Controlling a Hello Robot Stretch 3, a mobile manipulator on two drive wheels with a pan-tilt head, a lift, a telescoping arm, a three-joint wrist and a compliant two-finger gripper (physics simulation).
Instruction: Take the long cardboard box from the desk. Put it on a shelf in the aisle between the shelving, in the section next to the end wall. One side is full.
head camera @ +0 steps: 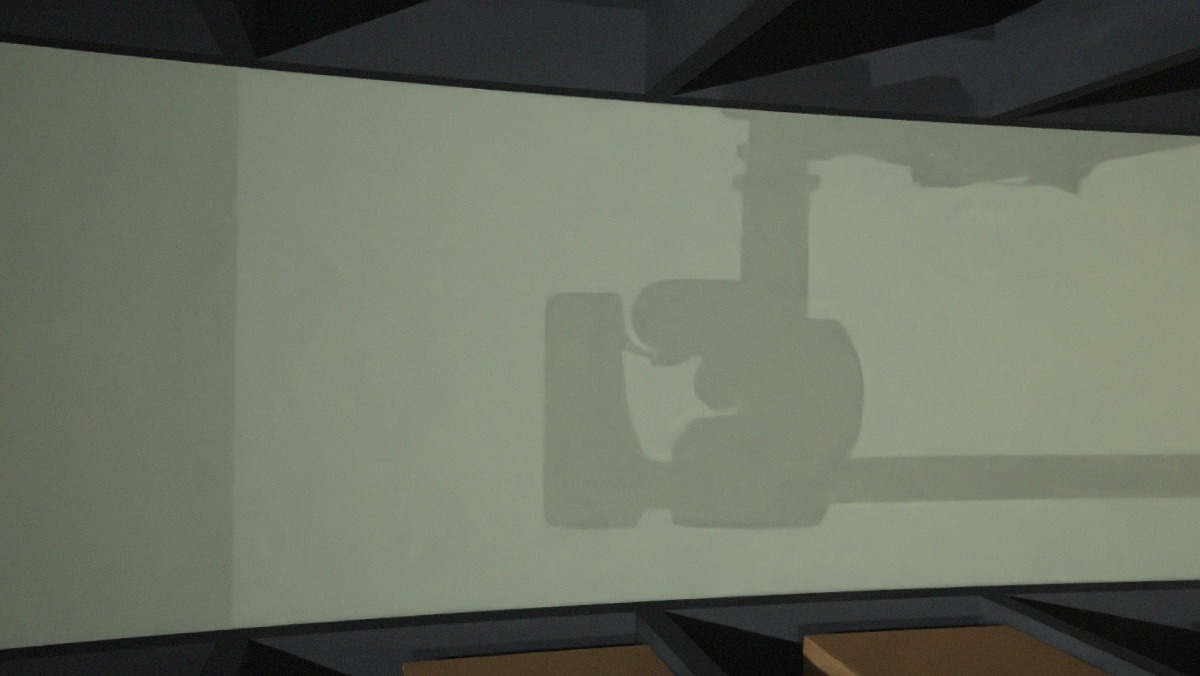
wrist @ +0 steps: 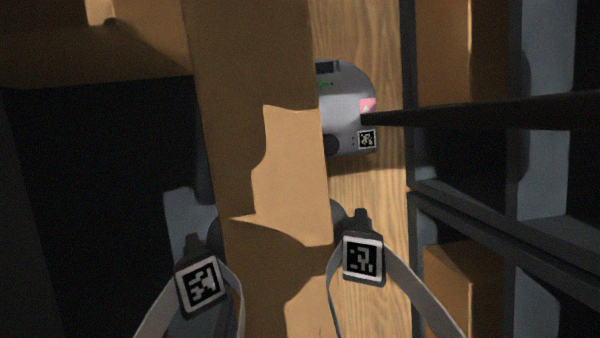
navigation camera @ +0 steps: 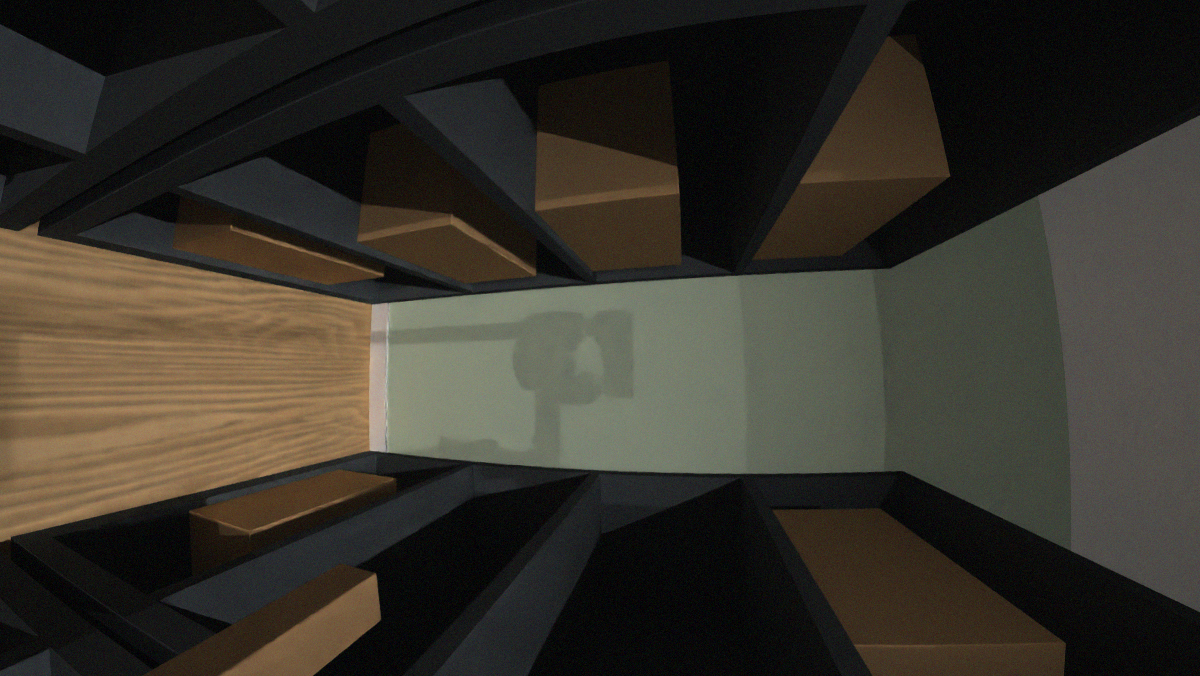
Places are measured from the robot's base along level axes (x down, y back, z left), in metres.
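Pixels of known places: gripper, fingertip midpoint: (wrist: 279, 227).
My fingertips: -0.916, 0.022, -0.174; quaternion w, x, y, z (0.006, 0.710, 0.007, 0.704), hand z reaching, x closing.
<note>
Behind a point stands the place of what it marks, as x, y, z.
The long cardboard box (navigation camera: 285, 625) {-0.959, -0.206, -0.144} (wrist: 285, 165) {-0.966, 0.067, -0.167} is between the two fingers of my gripper (wrist: 279, 227) {-0.916, 0.022, -0.174}, which is shut on it. In the wrist view it runs from the bottom edge to the top edge; in the navigation view one end shows at the lower left. The end wall (head camera: 403, 335) {-1.263, -1.167, 0.005} (navigation camera: 680, 369) {-1.245, -1.167, 0.040} lies ahead, between two sideways-seen shelf units. The upper unit (navigation camera: 869, 25) {-1.427, -0.299, 0.331} in the navigation view has boxes on several levels. The lower unit (navigation camera: 533, 600) {-0.991, -0.592, -0.360} holds a low box (navigation camera: 302, 503) {-0.290, -0.666, -0.301} and a high box (navigation camera: 923, 579) {-1.632, -0.623, -0.300}, with dark openings between. The desk does not show.
In the wrist view my base (wrist: 345, 112) {-0.160, 0.095, 0.066} stands on the wooden floor (wrist: 370, 190) {-0.001, -0.216, 0.183}, close to the shelving (wrist: 410, 145) {-0.052, -0.049, 0.330} at the right. Dark shelving and a brown box surface (wrist: 145, 40) {-0.742, 0.188, -0.297} are at the left. Two stored boxes (head camera: 537, 660) {-1.122, -1.039, 0.348} (head camera: 940, 650) {-0.673, -0.994, 0.348} show low in the head view.
</note>
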